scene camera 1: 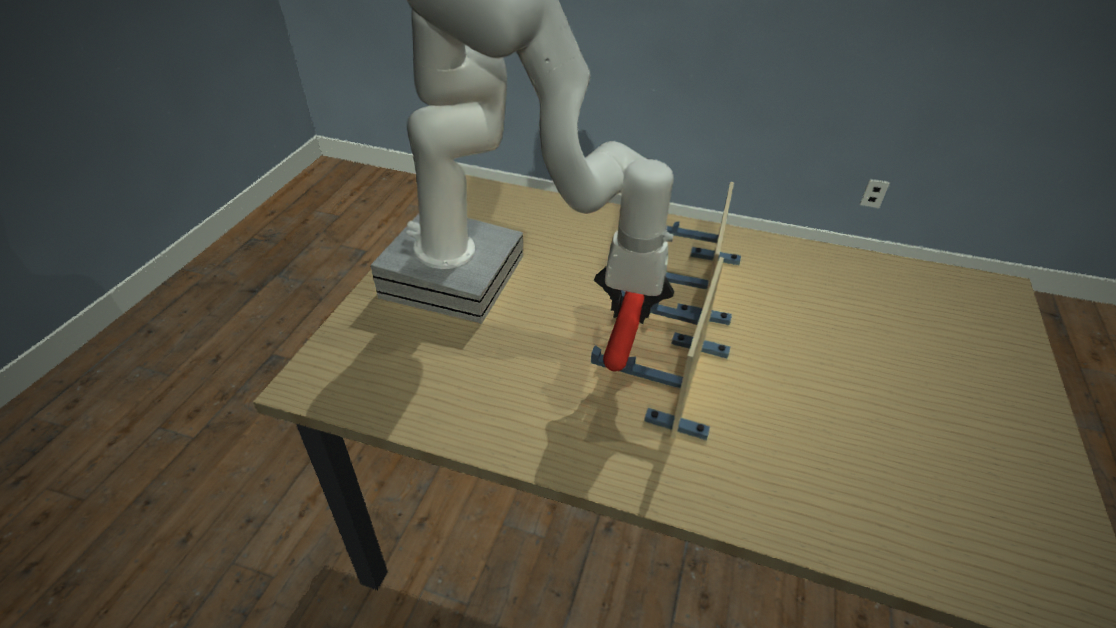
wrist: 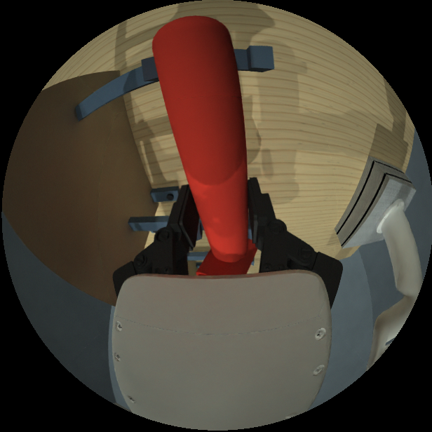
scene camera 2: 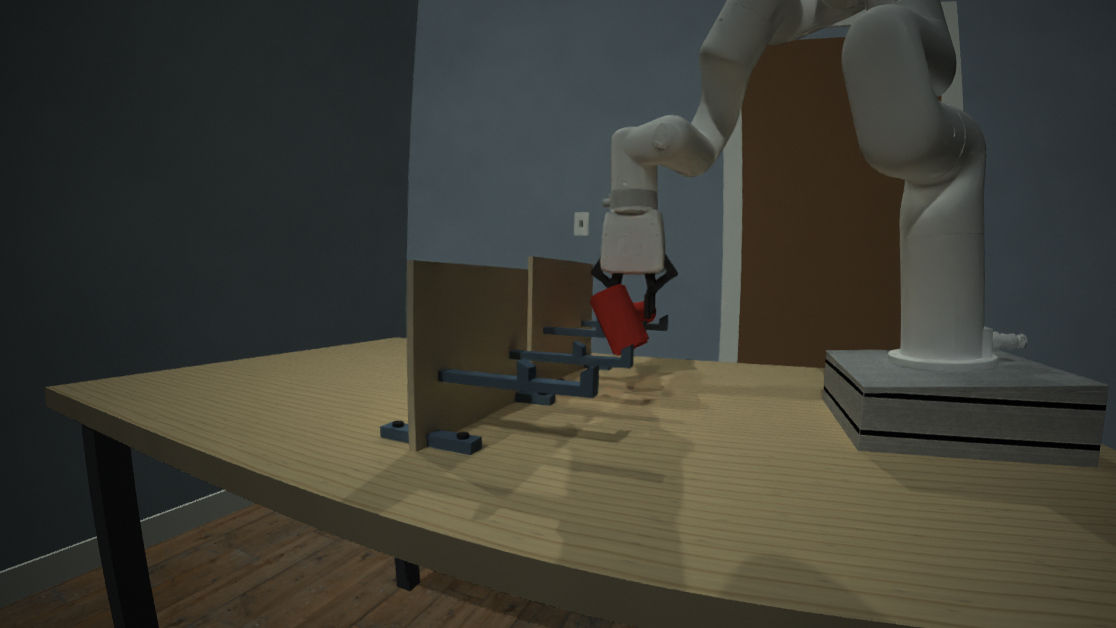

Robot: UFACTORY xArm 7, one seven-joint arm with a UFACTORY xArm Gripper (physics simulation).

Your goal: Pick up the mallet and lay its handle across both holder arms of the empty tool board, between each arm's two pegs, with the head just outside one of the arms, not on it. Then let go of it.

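Places are measured from the arm's base along level axes (x ahead, y left, z up), in millimetres.
Where they show: gripper, fingertip midpoint: [scene camera 1: 629, 315]; arm's base at its link origin: [scene camera 1: 444, 250] [scene camera 2: 940, 362].
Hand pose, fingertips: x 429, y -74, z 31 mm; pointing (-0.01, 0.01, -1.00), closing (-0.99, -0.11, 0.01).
Things, the pixels of their top centre, and the offset from my fingertips. "spot": a spot on its surface instead. Level surfaces: height alone.
- red mallet's handle at a spot on its surface: [scene camera 1: 621, 331] spot: dy -69, dx +5, dz +24 mm
- tilted head at its top centre: [scene camera 2: 620, 285] dy +99, dx -9, dz +53 mm
- table at its surface level: dz -110 mm
My gripper [scene camera 1: 633, 306] [scene camera 2: 633, 304] [wrist: 221, 194] points down and is shut on the red mallet's handle [scene camera 1: 621, 331] [wrist: 210, 120], close to the head. The handle crosses over both arms of the tool board [scene camera 1: 702, 328] [scene camera 2: 558, 304] [wrist: 65, 175]. Its free end is over one arm [scene camera 1: 659, 375] [wrist: 115, 90], between that arm's two pegs. The tilted head [scene camera 2: 620, 318] [wrist: 225, 265] is just beyond the other arm [scene camera 1: 663, 311] [scene camera 2: 569, 331] [wrist: 147, 223], mostly hidden by my gripper in the scene camera 1 and wrist views. I cannot tell whether the handle touches the arms.
A second tool board [scene camera 1: 726, 210] [scene camera 2: 468, 343] stands on the head's side; its blue arms [scene camera 1: 696, 231] [scene camera 2: 483, 380] also reach toward the robot base. The grey base block [scene camera 1: 444, 273] [scene camera 2: 967, 406] [wrist: 372, 200] stands on the table [scene camera 1: 874, 406] [scene camera 2: 749, 499].
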